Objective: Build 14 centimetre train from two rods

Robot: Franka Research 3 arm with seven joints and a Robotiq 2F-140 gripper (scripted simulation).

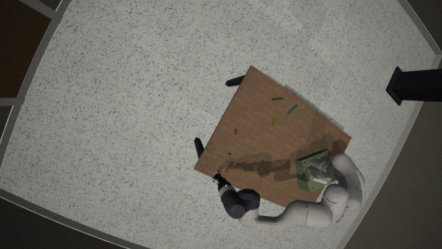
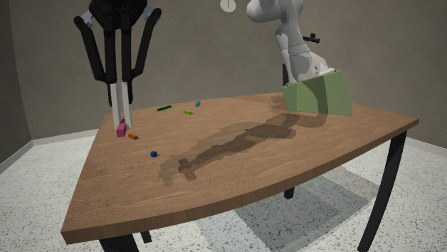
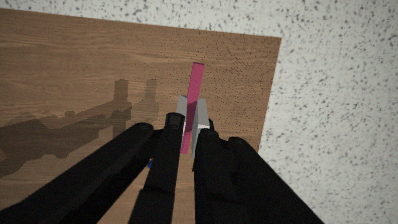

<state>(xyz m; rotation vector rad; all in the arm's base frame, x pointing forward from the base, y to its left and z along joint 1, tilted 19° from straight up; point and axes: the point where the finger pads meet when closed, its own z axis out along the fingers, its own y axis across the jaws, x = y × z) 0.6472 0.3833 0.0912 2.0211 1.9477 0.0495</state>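
My gripper is now 29 cm to the left of the orange rod and 13 cm above it. Round my hand: lime rod 22 cm behind, 49 cm to the right, 13 cm below; then pink rod 3 cm below; then blue rod 5 cm behind, 13 cm to the right, 13 cm below.
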